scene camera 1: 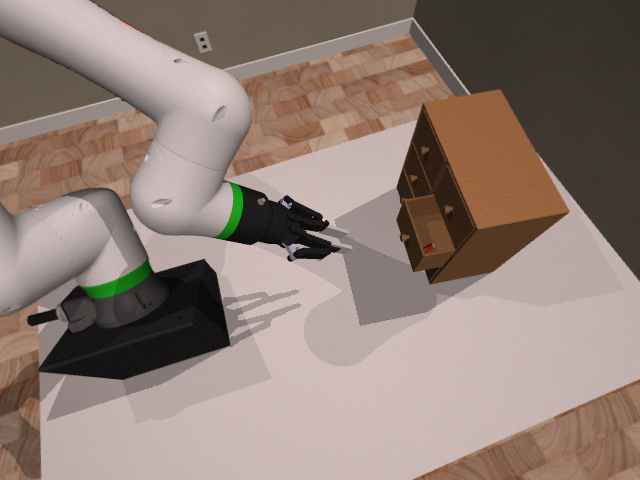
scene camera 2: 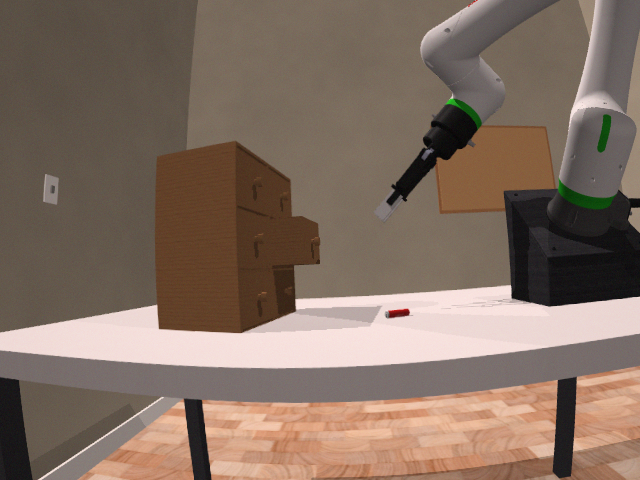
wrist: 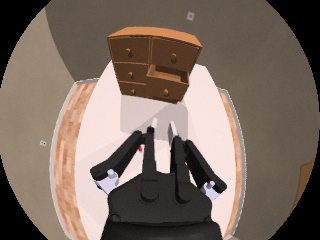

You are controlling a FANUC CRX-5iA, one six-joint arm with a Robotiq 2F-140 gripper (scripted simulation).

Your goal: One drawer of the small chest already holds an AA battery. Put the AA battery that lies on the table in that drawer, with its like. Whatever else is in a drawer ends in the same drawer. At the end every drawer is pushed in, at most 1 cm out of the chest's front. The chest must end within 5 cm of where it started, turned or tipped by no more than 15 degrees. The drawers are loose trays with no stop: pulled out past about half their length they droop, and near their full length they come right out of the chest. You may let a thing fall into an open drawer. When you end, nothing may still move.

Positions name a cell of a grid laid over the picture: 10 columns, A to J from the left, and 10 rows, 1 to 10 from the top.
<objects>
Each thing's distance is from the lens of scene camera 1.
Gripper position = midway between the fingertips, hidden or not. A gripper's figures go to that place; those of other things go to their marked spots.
gripper (scene camera 1: F6): 76 cm
brown wooden chest (scene camera 1: H5): 75 cm
drawer (scene camera 1: G5): 91 cm
drawer (scene camera 1: G4): 92 cm
</objects>
